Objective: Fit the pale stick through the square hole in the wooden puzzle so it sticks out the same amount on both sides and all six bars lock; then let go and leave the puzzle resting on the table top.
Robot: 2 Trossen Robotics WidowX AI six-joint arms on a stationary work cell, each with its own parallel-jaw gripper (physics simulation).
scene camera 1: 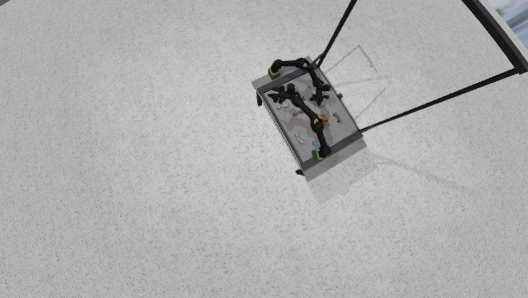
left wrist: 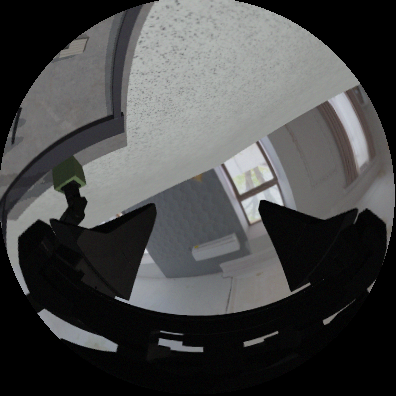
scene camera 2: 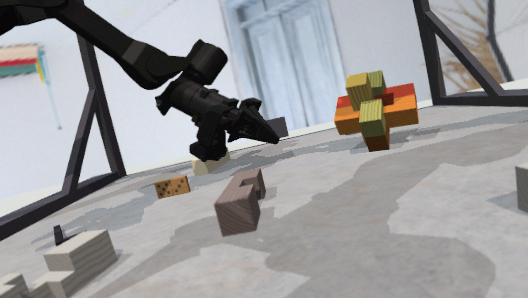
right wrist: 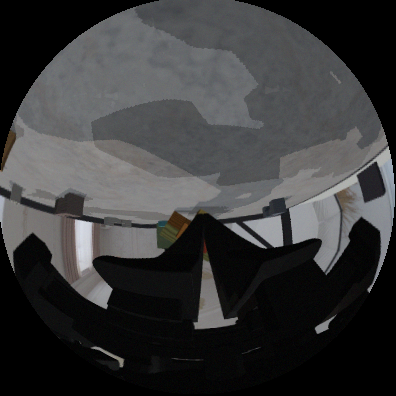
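Where they show: left gripper, fingertip midpoint: (scene camera 1: 269, 92) (left wrist: 208, 206); right gripper, fingertip midpoint: (scene camera 1: 318, 106) (scene camera 2: 278, 141) (right wrist: 202, 218); left arm's base, origin of the base link: (scene camera 1: 322, 153); right arm's base, origin of the base link: (scene camera 1: 274, 70) (left wrist: 70, 186).
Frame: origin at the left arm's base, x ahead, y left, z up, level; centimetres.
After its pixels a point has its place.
Observation:
The wooden puzzle (scene camera 2: 373, 107) @[x 33.4, y -7.4, z -5.6 cm] (scene camera 1: 323, 119) @[x 32.8, y -11.5, z -2.7 cm] is a cross of orange, red and olive bars on the table top (scene camera 2: 369, 240) @[x 35.5, y 17.6, z -11.7 cm], at the far right in scene camera 2. A square hole shows in its red face. In the right wrist view the puzzle (right wrist: 176, 225) @[x 35.0, y -9.1, z -8.6 cm] is mostly hidden behind the fingers. A pale stick (scene camera 2: 208, 165) @[x 62.4, y -13.0, z -10.3 cm] lies on the table, partly hidden behind my right gripper. My right gripper (scene camera 2: 274, 139) @[x 49.0, y -13.3, z -8.4 cm] (right wrist: 202, 218) @[x 49.0, y -13.3, z -8.4 cm] (scene camera 1: 318, 98) @[x 49.0, y -13.3, z -8.4 cm] is shut on nothing and hangs above the table, pointing at the puzzle. My left gripper (left wrist: 208, 206) @[x 58.3, y 39.1, z 19.6 cm] (scene camera 1: 274, 97) @[x 58.3, y 39.1, z 19.6 cm] is open and empty, pointing off the table.
A brown notched block (scene camera 2: 240, 203) @[x 44.9, y 14.5, z -9.2 cm], a domino (scene camera 2: 172, 186) @[x 61.8, y -0.5, z -10.3 cm] and pale notched blocks (scene camera 2: 76, 252) @[x 54.9, y 22.0, z -9.1 cm] lie in front of the right gripper. A grey block (scene camera 2: 522, 185) @[x 25.9, y 16.4, z -10.0 cm] shows at the right edge, a dark cube (scene camera 2: 279, 126) @[x 55.6, y -39.5, z -8.1 cm] at the back. Black frame bars (scene camera 2: 84, 133) @[x 92.9, y -15.5, z 1.2 cm] stand around the table.

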